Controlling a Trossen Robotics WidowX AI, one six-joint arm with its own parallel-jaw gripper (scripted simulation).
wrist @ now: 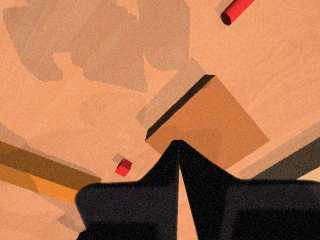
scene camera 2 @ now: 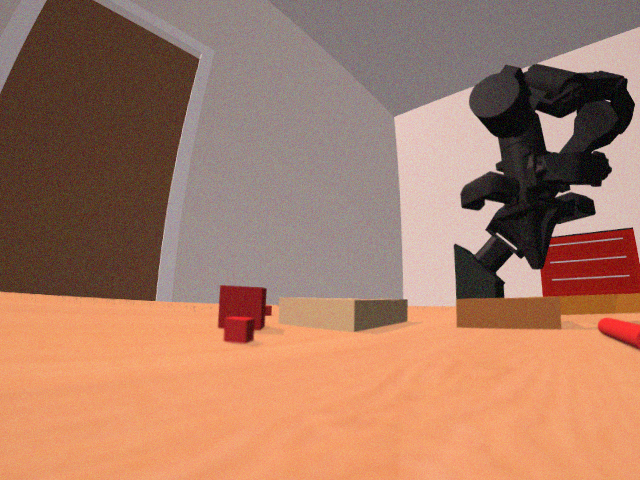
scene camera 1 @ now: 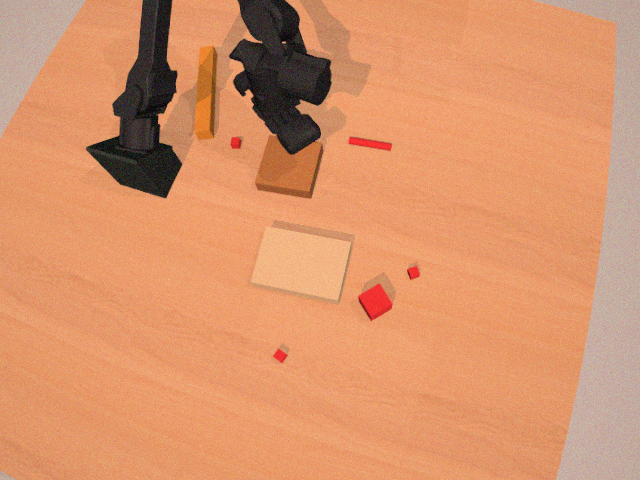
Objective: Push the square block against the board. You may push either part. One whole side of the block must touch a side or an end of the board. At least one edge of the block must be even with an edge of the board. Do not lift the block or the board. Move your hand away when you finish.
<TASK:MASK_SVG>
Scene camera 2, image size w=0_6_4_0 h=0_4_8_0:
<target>gripper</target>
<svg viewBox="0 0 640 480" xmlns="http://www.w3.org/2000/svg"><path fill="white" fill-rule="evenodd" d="M605 153L600 151L593 151L593 153L580 151L552 153L546 149L545 144L539 141L529 140L515 143L502 151L502 161L495 164L496 171L503 172L504 175L490 171L472 182L468 182L460 192L461 207L478 211L482 210L485 206L485 200L504 203L504 213L496 215L497 220L501 221L514 238L531 269L541 270L545 264L554 227L557 224L596 214L594 200L587 196L568 192L551 198L552 194L571 190L570 185L602 186L602 180L605 180L612 172L612 168L609 166L609 159L606 158Z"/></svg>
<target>pale tan board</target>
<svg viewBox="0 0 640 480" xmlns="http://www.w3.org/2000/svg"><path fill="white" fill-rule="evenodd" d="M278 324L341 332L357 332L408 321L408 299L280 297Z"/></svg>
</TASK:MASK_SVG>
